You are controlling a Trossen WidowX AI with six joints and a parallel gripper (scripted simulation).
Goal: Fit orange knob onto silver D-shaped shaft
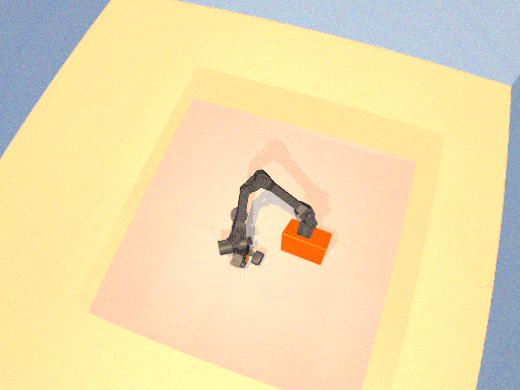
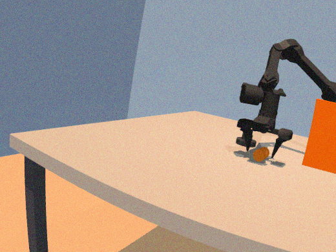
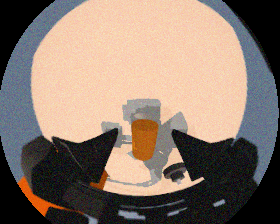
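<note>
The orange knob is right at my gripper tip. Round my gripper tip: dark round pedestal (190 mm to the right, 110 mm ahead, 10 mm above).
</note>
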